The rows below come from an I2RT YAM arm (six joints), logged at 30 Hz.
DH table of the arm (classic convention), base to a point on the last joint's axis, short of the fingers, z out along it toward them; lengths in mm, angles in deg. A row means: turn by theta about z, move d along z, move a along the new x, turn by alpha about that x. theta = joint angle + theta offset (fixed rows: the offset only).
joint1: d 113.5, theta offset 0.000, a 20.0, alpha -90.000
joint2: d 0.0, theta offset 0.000, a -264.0, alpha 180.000
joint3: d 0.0, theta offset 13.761, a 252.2, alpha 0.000
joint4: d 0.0, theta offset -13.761, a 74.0, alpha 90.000
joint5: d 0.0, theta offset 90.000, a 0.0, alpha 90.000
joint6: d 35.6, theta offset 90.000, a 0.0, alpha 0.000
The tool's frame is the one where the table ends.
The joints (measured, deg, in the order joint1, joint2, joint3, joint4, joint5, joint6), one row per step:
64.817, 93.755, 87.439, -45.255, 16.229, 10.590
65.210, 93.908, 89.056, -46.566, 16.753, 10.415
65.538, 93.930, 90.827, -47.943, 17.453, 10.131
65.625, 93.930, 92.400, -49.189, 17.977, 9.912
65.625, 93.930, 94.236, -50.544, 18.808, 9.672
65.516, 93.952, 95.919, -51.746, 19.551, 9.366
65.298, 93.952, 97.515, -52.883, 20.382, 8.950
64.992, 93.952, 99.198, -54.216, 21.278, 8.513
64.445, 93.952, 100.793, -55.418, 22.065, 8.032
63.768, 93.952, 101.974, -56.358, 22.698, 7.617
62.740, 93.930, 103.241, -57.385, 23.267, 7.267
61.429, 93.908, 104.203, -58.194, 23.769, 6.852
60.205, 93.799, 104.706, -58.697, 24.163, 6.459
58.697, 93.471, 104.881, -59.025, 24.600, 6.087
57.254, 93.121, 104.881, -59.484, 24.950, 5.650
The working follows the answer.
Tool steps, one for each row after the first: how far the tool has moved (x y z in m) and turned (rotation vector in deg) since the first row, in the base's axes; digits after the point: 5 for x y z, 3 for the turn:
-0.00191, 0.00092, 0.00658, -0.124, -0.510, 0.198
-0.00366, 0.00097, 0.01470, -0.161, -1.281, 0.299
-0.00426, 0.00021, 0.02195, -0.148, -1.878, 0.216
-0.00432, -0.00113, 0.03052, -0.111, -2.761, -0.139
-0.00383, -0.00271, 0.03825, -0.105, -3.597, -0.505
-0.00280, -0.00483, 0.04568, -0.196, -4.534, -0.963
-0.00149, -0.00766, 0.05330, -0.431, -5.474, -1.539
0.00102, -0.01114, 0.06052, -0.638, -6.367, -2.263
0.00422, -0.01469, 0.06578, -0.913, -7.059, -3.062
0.00899, -0.01961, 0.07146, -1.143, -7.682, -4.222
0.01519, -0.02516, 0.07575, -1.499, -8.239, -5.571
0.02081, -0.03040, 0.07844, -1.870, -8.679, -6.776
0.02731, -0.03733, 0.08085, -2.220, -9.156, -8.313
0.03311, -0.04432, 0.08227, -2.835, -9.461, -9.660

Tool pose at each row, in the base's axes (x y z in m, rotation vector in deg; rounded; the steps above come from the unrounded poses):
0.15989, 0.31667, 0.32486, -57.391, 127.293, 13.993
0.15798, 0.31758, 0.33145, -57.638, 126.785, 13.667
0.15623, 0.31764, 0.33957, -57.703, 126.056, 13.249
0.15564, 0.31687, 0.34682, -57.549, 125.550, 12.898
0.15557, 0.31554, 0.35539, -57.049, 124.900, 12.302
0.15606, 0.31395, 0.36312, -56.558, 124.305, 11.695
0.15709, 0.31183, 0.37054, -56.006, 123.686, 10.893
0.15840, 0.30901, 0.37816, -55.397, 123.156, 9.886
0.16091, 0.30553, 0.38539, -54.613, 122.717, 8.876
0.16411, 0.30197, 0.39064, -53.798, 122.507, 7.870
0.16888, 0.29706, 0.39632, -52.565, 122.486, 6.794
0.17508, 0.29151, 0.40061, -51.189, 122.625, 5.539
0.18070, 0.28627, 0.40331, -49.990, 122.801, 4.394
0.18720, 0.27934, 0.40571, -48.402, 123.047, 3.109
0.19300, 0.27234, 0.40713, -47.169, 123.439, 1.712

